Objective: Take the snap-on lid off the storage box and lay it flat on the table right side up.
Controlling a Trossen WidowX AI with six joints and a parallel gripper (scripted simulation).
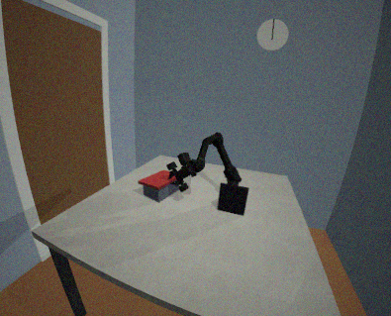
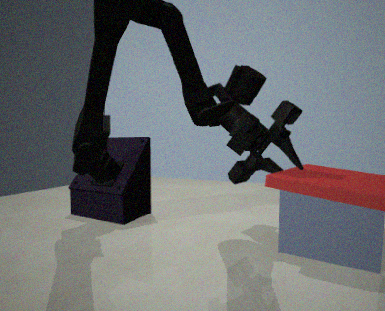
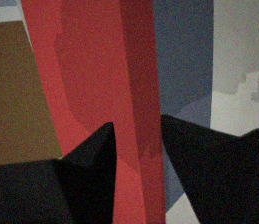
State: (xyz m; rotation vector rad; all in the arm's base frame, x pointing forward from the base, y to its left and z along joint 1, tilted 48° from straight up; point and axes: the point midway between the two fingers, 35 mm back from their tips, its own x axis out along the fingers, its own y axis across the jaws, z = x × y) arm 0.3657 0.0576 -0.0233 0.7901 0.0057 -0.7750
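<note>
The red lid is 70 mm ahead of my gripper tip and 20 mm to the right of it. From my gripper tip the other things lie so: storage box 70 mm ahead, 20 mm to the right, 60 mm below.
</note>
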